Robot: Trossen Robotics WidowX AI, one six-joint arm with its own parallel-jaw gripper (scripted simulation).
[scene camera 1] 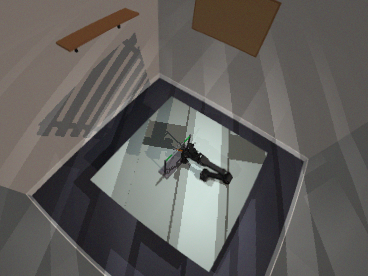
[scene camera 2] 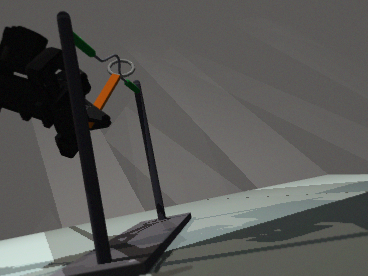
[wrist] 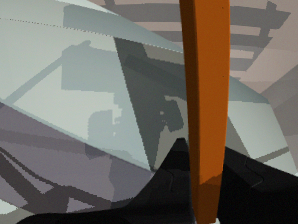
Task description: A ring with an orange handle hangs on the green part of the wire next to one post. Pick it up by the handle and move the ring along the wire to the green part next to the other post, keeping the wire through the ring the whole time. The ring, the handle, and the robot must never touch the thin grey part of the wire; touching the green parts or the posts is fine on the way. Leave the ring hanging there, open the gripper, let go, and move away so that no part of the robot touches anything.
I see my gripper [scene camera 2: 109,122] and a wire stand [wrist: 53,170].
My gripper also shows in the wrist view [wrist: 189,144].
